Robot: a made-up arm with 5 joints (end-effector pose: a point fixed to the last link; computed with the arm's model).
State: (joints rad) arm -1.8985 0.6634 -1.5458 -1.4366 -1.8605
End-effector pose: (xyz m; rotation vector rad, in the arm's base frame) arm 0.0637 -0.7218 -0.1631 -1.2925 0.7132 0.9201
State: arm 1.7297 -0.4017 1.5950 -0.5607 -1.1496
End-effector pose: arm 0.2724 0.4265 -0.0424 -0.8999 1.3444 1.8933
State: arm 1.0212 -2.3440 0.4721 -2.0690 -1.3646
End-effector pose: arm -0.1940 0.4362 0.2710 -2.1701 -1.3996 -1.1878
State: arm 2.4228 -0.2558 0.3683 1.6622 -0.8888
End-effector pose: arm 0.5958 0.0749 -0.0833 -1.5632 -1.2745 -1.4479
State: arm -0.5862 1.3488 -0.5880 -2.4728 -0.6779
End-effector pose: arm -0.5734 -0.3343 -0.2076 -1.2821 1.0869 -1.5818
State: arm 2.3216 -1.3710 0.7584 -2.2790 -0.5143
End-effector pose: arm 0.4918 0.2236 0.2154 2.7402 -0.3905 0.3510
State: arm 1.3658 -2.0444 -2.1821 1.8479 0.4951
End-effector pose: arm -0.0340 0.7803 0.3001 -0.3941 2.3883 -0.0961
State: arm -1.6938 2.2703 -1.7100 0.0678 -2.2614
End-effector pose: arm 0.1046 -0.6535 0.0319 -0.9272 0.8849 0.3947
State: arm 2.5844 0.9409 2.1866 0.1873 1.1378
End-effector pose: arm 0.4777 0.4335 -0.1859 0.1661 -0.9242 0.8502
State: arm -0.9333 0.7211 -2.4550 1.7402 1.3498
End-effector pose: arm -0.5388 -0.4992 -0.2267 0.8886 -0.7616 1.9304
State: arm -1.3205 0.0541 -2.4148 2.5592 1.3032
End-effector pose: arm -0.4459 -0.6065 -0.0329 1.8552 0.1116 0.9890
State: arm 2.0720 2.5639 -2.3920 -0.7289 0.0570
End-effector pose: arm 0.2994 0.5632 0.2529 1.6681 2.4988 0.8597
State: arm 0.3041 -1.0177 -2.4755 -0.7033 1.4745
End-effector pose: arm -0.4159 0.4623 0.0034 -1.3503 -1.9747 0.9407
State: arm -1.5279 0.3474 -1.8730 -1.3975 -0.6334
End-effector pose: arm -0.0993 -0.7471 -0.0847 -2.2057 0.4152 1.8205
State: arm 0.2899 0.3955 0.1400 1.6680 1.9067
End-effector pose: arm -0.4795 0.1587 -0.1247 -2.0152 -1.1774 -1.6355
